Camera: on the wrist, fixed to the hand. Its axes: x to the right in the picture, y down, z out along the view.
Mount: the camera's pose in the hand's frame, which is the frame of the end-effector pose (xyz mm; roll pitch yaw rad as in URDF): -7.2 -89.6 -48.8 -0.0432 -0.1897 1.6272
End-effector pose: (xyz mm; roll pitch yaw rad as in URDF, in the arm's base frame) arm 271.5 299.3 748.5 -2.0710 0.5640 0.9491
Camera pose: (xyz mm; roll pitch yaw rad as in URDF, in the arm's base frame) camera 299.6 338.8 838.6 1.9578 0.8851 -1.6903
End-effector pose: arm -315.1 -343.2 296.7 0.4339 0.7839 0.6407
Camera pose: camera -329.2 -429.6 243.8 0.8380 -0.4692 1.7805
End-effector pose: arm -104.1 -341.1 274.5 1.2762 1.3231 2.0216
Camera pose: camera -79.7 -438.9 257.0 1.5114 -0.3017 2.1310
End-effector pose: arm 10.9 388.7 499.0 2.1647 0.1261 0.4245
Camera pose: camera -38.3 465.9 453.3 2.9859 -0.7873 -1.0981
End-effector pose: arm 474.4 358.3 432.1 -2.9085 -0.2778 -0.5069
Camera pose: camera 488.9 437.1 495.7 -2.8943 0.4218 -2.0128
